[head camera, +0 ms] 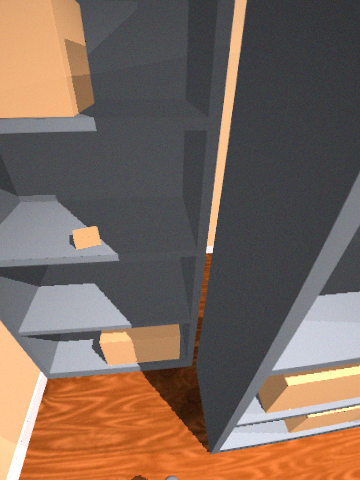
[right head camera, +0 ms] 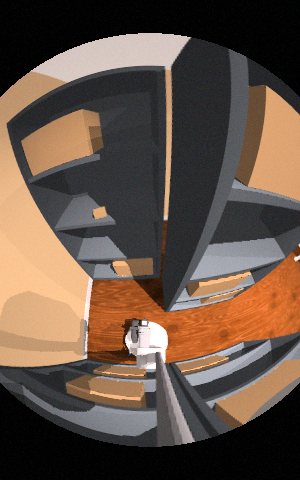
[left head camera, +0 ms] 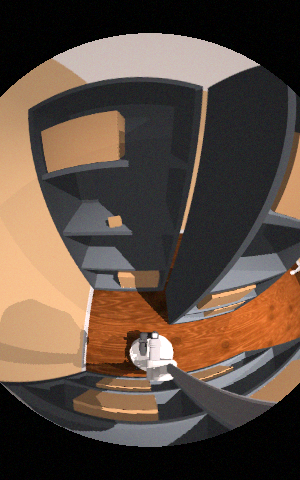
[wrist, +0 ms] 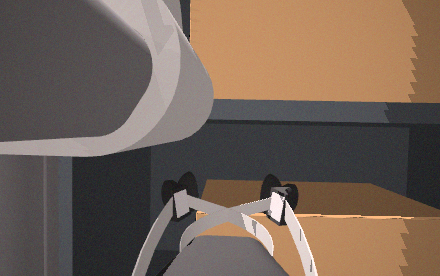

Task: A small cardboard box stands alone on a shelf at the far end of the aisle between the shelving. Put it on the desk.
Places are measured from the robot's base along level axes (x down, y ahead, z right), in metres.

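Pixels of known places: gripper, fingertip midpoint: (right head camera: 134, 357) (left head camera: 142, 370) (wrist: 229, 188).
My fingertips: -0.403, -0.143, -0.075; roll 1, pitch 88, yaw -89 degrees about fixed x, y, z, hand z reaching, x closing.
For each thing: its middle in the pictures, then the offset to it from my fingertips, as dx, dy, dz. Level surfaces: height alone.
- small cardboard box, body centre: (head camera: 86, 237) (left head camera: 114, 221) (right head camera: 99, 212) -0.585, +0.970, -0.244
- middle shelf, surface height: dx -0.560
- large carton, body centre: (left head camera: 85, 140) (right head camera: 62, 140) -1.152, +1.042, -0.405
The small cardboard box (head camera: 86, 237) (left head camera: 115, 221) (right head camera: 100, 212) stands alone near the front edge of a middle shelf (head camera: 37, 230) in the grey shelf unit on the left of the head camera view. My gripper (wrist: 229, 188) is open, with its two dark fingertips apart and no thing between them. In the wrist view it points at another shelf bay with large cartons, and the small box does not show there. In both side head views the arm and gripper are folded over the white base, on the floor in front of the shelves. The desk is not clearly visible in these frames.
A large carton (head camera: 35, 60) (left head camera: 82, 140) stands on the shelf above the small box, and another (head camera: 150, 345) low down. A second shelf unit (head camera: 280, 150) stands at the right, with a narrow gap between the units. A wall (left head camera: 40, 280) is at the left. More shelving with cartons (right head camera: 107, 392) stands behind the base.
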